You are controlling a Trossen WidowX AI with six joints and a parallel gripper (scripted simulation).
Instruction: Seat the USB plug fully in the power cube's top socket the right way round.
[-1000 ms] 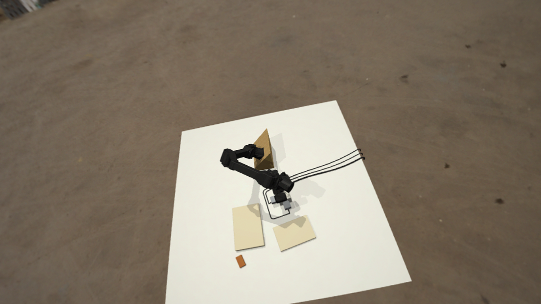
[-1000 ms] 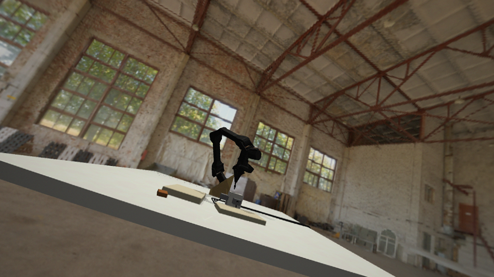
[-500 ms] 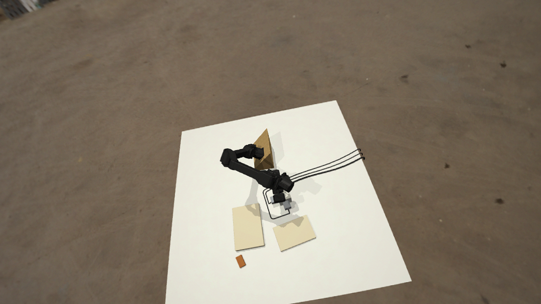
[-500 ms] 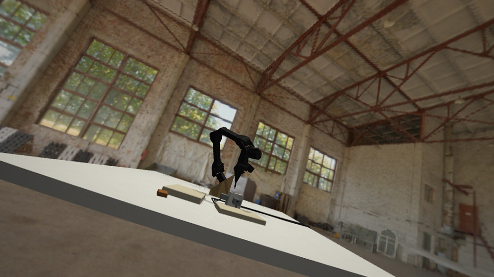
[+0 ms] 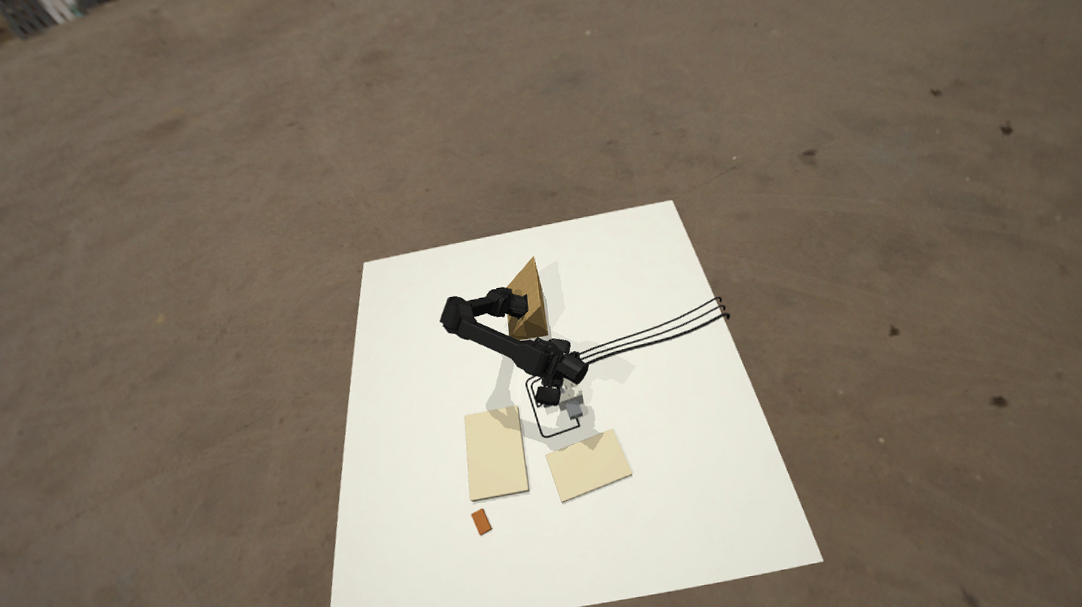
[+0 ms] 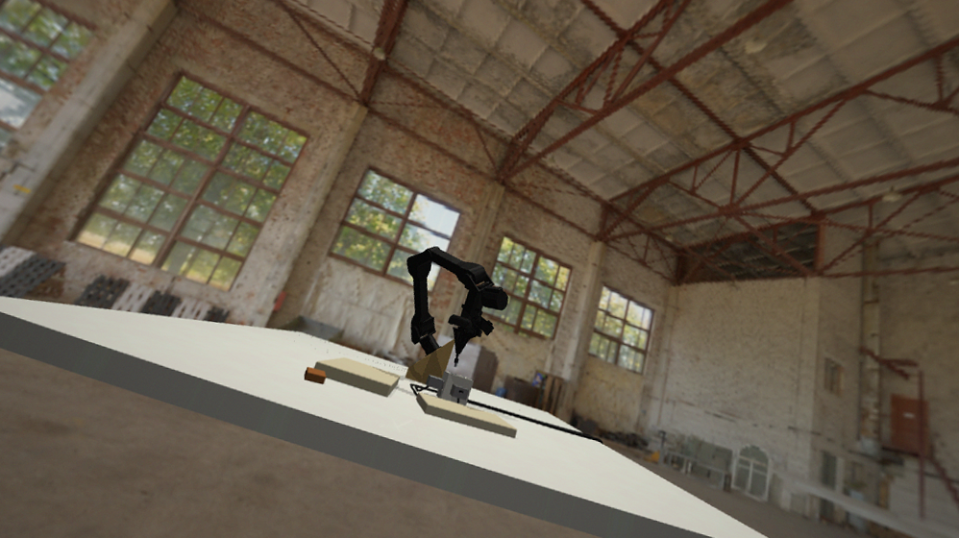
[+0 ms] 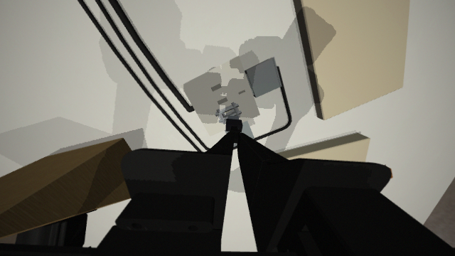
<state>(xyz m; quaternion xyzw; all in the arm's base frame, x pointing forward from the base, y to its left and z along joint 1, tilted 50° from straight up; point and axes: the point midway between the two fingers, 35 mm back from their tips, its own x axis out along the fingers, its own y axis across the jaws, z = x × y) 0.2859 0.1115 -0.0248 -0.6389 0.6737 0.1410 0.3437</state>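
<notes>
Now: the black USB plug 20 mm below my gripper tip. Also, from my gripper tip: orange block 340 mm ahead, 260 mm to the right, 130 mm below.
</notes>
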